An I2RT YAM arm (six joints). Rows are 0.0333 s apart.
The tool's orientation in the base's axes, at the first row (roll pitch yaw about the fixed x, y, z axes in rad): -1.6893, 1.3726, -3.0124
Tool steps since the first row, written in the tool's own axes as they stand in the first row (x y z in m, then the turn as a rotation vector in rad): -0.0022, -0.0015, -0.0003, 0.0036, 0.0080, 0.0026; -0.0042, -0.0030, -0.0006, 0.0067, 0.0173, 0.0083; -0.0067, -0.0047, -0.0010, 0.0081, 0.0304, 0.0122; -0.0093, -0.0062, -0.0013, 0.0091, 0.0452, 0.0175; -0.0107, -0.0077, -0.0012, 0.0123, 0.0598, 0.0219; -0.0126, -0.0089, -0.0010, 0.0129, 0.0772, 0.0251; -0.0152, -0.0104, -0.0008, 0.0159, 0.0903, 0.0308; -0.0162, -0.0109, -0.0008, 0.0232, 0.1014, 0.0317; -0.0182, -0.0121, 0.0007, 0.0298, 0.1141, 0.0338; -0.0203, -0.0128, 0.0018, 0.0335, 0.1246, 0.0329; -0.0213, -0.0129, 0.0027, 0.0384, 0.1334, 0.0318; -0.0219, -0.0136, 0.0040, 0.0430, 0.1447, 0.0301; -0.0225, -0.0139, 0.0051, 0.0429, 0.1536, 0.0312
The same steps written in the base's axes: -0.0011, 0.0000, 0.0025, 0.0075, -0.0007, -0.0052; -0.0022, 0.0000, 0.0047, 0.0171, -0.0040, -0.0101; -0.0034, 0.0000, 0.0075, 0.0303, -0.0047, -0.0142; -0.0044, 0.0000, 0.0104, 0.0454, -0.0062, -0.0182; -0.0055, -0.0004, 0.0120, 0.0597, -0.0070, -0.0243; -0.0062, -0.0009, 0.0141, 0.0769, -0.0059, -0.0283; -0.0071, -0.0014, 0.0170, 0.0902, -0.0084, -0.0340; -0.0074, -0.0015, 0.0180, 0.0995, -0.0067, -0.0433; -0.0078, -0.0032, 0.0202, 0.1108, -0.0058, -0.0523; -0.0078, -0.0043, 0.0224, 0.1198, -0.0025, -0.0580; -0.0074, -0.0052, 0.0233, 0.1270, 0.0006, -0.0645; -0.0077, -0.0066, 0.0240, 0.1364, 0.0048, -0.0712; -0.0076, -0.0077, 0.0247, 0.1452, 0.0059, -0.0728
